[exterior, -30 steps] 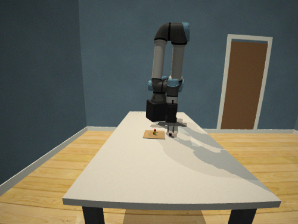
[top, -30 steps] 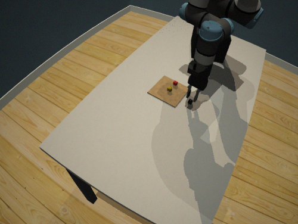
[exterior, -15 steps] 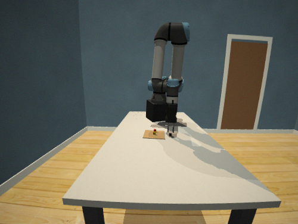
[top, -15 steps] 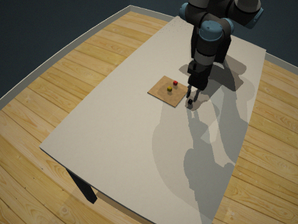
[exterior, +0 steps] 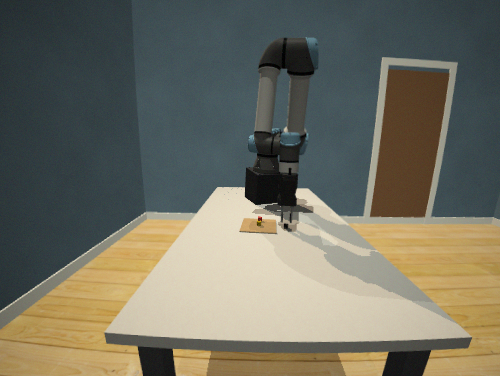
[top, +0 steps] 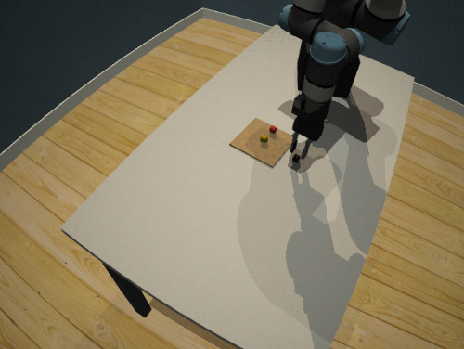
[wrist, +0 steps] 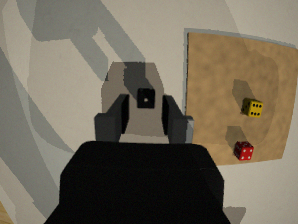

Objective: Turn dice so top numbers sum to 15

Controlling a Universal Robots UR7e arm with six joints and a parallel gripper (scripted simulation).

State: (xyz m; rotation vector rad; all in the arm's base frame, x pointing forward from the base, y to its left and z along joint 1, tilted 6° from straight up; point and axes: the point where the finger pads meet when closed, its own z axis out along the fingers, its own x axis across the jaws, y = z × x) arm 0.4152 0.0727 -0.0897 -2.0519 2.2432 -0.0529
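Right now my hand is 30 mm above the black die. From my hand the other things lie so: yellow die (10 mm behind, 110 mm to the right, 30 mm below); then red die (60 mm behind, 100 mm to the right, 30 mm below); then brown mat (10 mm behind, 110 mm to the right, 40 mm below).
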